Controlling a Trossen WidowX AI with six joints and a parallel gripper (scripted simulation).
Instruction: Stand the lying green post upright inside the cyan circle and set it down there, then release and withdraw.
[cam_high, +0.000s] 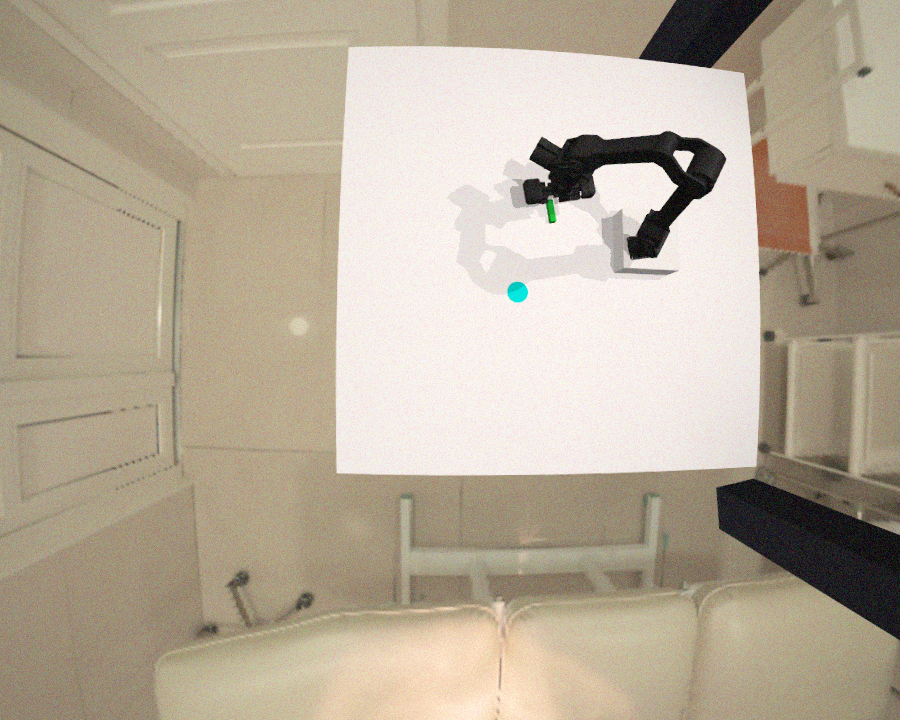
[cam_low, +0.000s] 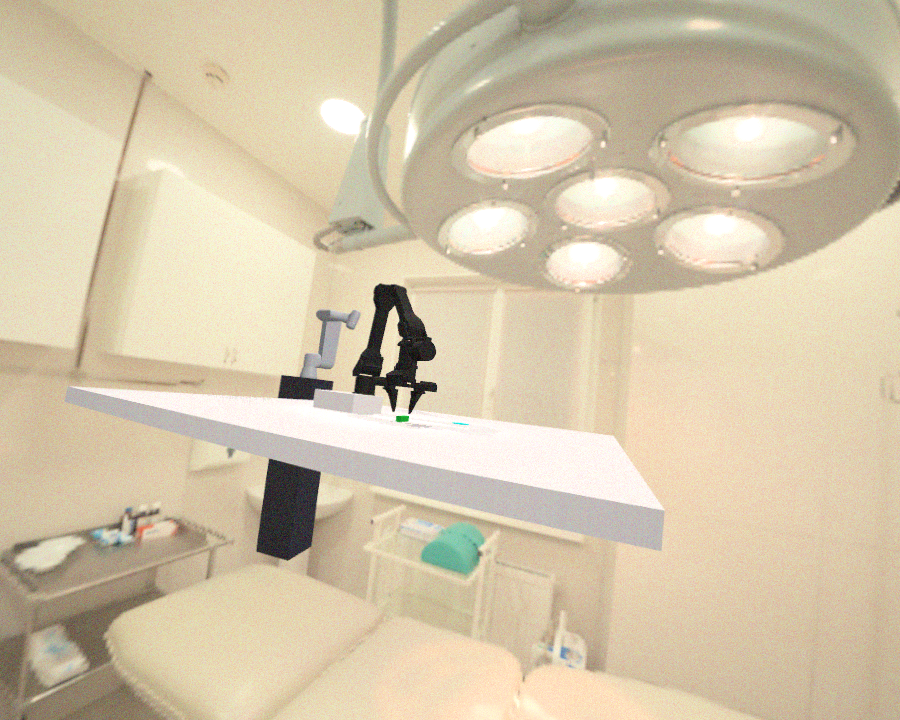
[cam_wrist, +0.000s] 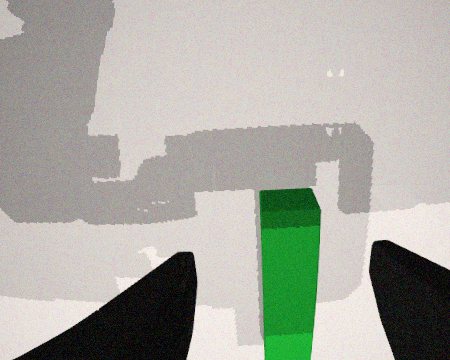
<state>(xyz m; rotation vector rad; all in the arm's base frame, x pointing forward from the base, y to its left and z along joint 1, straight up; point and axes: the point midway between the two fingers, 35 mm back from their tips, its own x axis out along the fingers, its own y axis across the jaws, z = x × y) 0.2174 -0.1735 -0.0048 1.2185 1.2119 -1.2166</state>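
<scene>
My gripper tip is 2 cm to the right of the green post and 2 cm above it.
</scene>
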